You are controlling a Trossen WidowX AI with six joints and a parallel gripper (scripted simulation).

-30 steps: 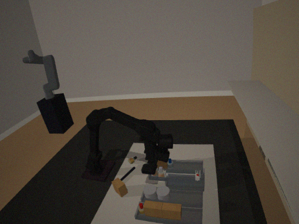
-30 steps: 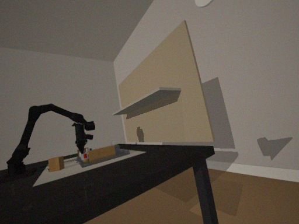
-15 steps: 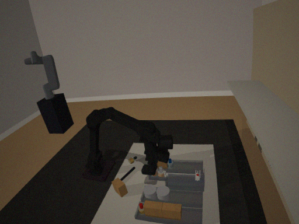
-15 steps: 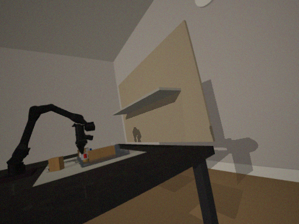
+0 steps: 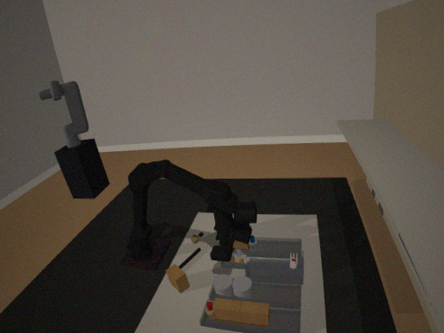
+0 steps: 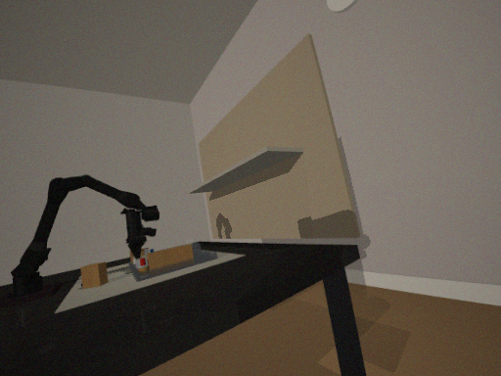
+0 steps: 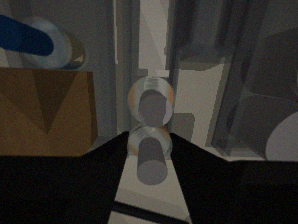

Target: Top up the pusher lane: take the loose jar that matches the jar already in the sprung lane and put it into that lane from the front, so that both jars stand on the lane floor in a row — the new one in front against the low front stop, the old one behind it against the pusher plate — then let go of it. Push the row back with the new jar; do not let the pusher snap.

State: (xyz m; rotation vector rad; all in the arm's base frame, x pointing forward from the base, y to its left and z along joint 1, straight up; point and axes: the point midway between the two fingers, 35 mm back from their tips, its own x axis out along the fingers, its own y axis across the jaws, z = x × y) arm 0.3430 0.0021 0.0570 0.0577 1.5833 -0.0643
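My gripper tip is now 160 mm past the black bar and 30 mm above it. Round my gripper tip: red mark 220 mm ahead, 50 mm to the right, 30 mm above; then grey lane 140 mm ahead, 40 mm to the right, 20 mm below.
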